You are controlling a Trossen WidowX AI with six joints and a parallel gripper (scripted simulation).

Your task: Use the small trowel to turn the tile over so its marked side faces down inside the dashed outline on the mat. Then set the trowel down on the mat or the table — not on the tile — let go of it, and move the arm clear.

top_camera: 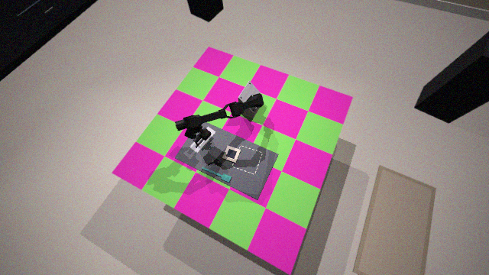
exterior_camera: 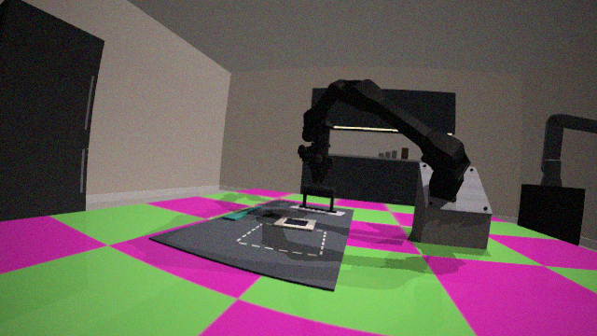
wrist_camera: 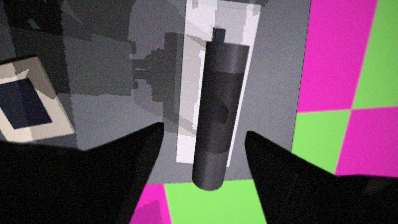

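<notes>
My gripper tip is 6 cm above the small trowel, 2 cm short of it and 1 cm to the left of it. From my gripper tip the other things lie so: tile: 23 cm to the left, 10 cm below, 3 cm behind; teal flat tool: 25 cm to the left, 14 cm ahead, 10 cm below; grey mat: 21 cm to the left, 12 cm below.
</notes>
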